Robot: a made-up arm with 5 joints.
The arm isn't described. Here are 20 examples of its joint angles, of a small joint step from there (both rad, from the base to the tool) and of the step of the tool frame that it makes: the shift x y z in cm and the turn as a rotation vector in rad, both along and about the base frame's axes.
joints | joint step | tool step
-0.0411 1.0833 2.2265 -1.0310 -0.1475 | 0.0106 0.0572 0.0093 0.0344 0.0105 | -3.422 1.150 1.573 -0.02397 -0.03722 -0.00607
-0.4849 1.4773 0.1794 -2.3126 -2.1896 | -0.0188 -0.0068 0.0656 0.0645 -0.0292 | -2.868 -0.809 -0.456 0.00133 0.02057 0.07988
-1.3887 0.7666 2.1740 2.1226 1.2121 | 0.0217 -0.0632 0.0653 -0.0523 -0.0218 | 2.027 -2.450 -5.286 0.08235 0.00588 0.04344
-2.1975 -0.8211 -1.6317 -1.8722 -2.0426 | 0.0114 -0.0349 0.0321 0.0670 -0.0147 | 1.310 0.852 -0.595 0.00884 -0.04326 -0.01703
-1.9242 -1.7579 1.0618 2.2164 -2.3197 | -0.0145 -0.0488 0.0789 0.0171 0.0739 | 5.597 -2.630 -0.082 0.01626 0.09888 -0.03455
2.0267 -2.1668 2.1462 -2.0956 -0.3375 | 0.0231 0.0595 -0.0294 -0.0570 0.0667 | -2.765 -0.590 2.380 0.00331 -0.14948 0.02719
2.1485 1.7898 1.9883 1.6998 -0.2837 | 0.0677 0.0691 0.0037 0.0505 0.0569 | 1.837 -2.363 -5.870 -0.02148 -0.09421 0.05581
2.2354 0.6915 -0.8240 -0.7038 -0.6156 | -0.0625 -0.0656 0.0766 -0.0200 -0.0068 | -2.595 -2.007 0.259 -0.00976 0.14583 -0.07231
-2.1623 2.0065 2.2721 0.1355 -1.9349 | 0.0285 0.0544 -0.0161 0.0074 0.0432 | 1.034 -1.307 4.159 0.02548 -0.04986 -0.02516
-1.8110 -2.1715 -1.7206 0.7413 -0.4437 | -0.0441 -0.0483 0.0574 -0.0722 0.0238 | 1.845 -0.780 -4.026 -0.02668 0.16625 -0.03371
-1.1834 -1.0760 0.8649 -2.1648 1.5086 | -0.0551 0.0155 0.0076 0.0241 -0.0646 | -3.229 -2.496 0.648 -0.06298 0.03505 -0.00223
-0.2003 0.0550 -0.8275 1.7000 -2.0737 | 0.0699 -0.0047 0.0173 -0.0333 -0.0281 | 4.597 -1.021 3.254 -0.01981 -0.04302 0.04775
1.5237 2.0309 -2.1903 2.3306 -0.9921 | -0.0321 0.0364 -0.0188 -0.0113 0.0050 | 0.277 -0.081 -0.665 -0.01767 0.00282 0.01674
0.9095 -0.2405 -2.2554 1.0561 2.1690 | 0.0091 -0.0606 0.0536 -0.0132 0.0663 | -2.423 0.060 -4.201 -0.01211 0.08212 -0.01396
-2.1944 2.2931 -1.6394 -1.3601 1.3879 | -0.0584 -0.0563 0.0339 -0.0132 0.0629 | 1.229 -3.929 3.204 -0.01600 0.12845 0.09498
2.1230 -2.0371 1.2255 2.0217 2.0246 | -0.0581 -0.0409 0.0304 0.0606 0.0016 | -2.369 -1.594 6.163 0.01789 0.15656 0.02967
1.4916 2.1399 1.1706 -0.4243 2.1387 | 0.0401 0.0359 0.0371 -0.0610 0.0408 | 1.007 2.653 -10.159 0.01796 -0.14624 -0.05325
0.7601 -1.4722 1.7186 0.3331 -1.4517 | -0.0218 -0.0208 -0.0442 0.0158 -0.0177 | -2.132 -0.988 -3.484 -0.03940 0.05618 -0.01603
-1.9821 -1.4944 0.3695 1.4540 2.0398 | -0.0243 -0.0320 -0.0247 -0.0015 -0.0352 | 2.958 0.195 0.468 -0.00098 0.05964 -0.01060
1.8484 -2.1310 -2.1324 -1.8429 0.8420 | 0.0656 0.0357 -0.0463 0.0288 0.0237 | -4.347 0.335 4.635 -0.01595 -0.12864 -0.02027
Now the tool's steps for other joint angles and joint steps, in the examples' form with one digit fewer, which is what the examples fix.
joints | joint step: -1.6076 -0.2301 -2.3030 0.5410 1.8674 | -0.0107 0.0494 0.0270 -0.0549 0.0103
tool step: 1.66 1.91 0.00 0.0141 0.0085 -0.0339
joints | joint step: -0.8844 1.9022 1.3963 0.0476 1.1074 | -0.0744 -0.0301 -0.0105 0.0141 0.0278
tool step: 0.97 0.78 -8.64 0.0269 0.1134 0.0177
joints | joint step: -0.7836 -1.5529 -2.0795 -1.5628 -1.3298 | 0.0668 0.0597 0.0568 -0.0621 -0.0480
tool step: 7.91 -0.65 -2.70 -0.0112 -0.0709 -0.0268
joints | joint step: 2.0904 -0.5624 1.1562 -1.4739 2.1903 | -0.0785 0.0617 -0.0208 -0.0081 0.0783
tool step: 1.90 2.32 -0.60 -0.0569 0.0064 0.0062
